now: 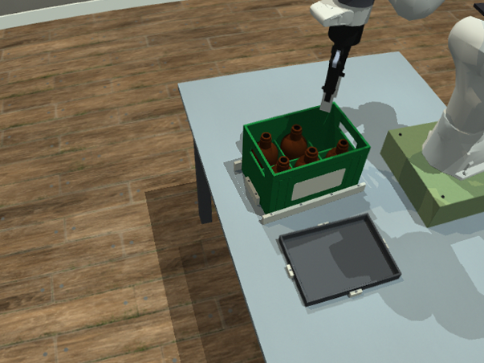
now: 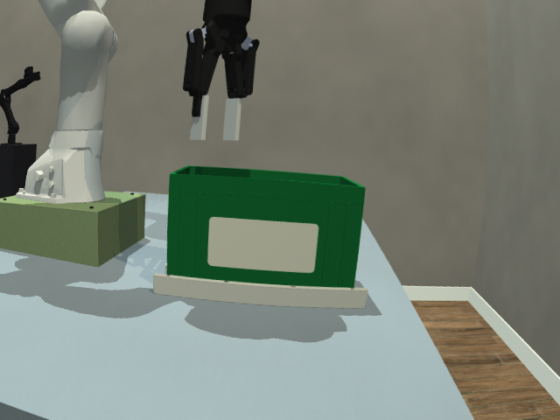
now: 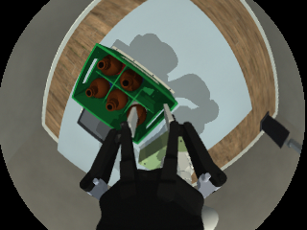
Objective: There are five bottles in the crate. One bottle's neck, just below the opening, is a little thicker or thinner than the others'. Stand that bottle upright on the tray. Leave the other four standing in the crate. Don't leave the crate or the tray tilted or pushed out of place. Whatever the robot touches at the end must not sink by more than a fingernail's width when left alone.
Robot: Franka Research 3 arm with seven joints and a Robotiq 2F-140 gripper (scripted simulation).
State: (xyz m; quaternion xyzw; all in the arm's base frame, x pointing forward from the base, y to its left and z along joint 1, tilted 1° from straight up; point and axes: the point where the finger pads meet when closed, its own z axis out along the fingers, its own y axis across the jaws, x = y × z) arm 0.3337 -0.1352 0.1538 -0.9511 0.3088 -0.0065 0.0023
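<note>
The green crate is 7 cm ahead of my hand, 6 cm to the left of it and 17 cm below it. Round my hand: dark tray (5 cm ahead, 33 cm to the left, 24 cm below); then bottle (8 cm ahead, 1 cm to the left, 17 cm below).
</note>
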